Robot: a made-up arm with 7 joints.
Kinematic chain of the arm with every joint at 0, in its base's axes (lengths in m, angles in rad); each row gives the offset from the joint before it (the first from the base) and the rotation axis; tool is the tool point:
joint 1: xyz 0 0 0.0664 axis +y
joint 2: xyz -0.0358 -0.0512 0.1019 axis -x
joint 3: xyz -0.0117 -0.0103 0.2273 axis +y
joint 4: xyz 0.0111 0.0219 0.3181 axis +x
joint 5: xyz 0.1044 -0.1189 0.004 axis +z
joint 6: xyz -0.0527 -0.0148 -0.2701 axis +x
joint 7: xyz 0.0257 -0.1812 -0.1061 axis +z
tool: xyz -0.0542 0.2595 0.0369
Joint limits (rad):
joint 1: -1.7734..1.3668
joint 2: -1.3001..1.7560
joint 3: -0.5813..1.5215
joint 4: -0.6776..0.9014
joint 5: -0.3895..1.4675
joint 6: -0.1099..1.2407
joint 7: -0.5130..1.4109
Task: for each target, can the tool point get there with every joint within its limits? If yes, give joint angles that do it. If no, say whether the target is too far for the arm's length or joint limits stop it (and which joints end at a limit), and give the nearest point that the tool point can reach.
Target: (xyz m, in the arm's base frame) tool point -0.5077 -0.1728 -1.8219
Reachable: no: too far | nearest point -0.5648 -0.1371 -0.4116 | short by 1.412 m
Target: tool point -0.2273 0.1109 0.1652
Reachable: yes | joints -0.4246 1.2105 1.2680 0.6759 1.1270 0.3449 0.5653
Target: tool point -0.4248 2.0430 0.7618
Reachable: no: too far | nearest point -0.2550 0.7122 0.4839 | short by 1.370 m
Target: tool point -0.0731 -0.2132 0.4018
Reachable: yes | joints 0.1253 -1.0141 0.5363 0.7257 0.4350 0.5711 0.4224
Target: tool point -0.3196 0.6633 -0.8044
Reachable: no: joint limits stop it (at a limit: joint 1, joint 2, joint 3, joint 4, joint 6, joint 7) | nearest point -0.4249 0.4501 -0.3571 | short by 0.507 m
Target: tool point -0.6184 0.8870 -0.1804
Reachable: no: joint limits stop it (at a limit: joint 1, joint 3, joint 4, joint 6, joint 7) | nearest point -0.5089 0.6822 -0.1127 | short by 0.242 m
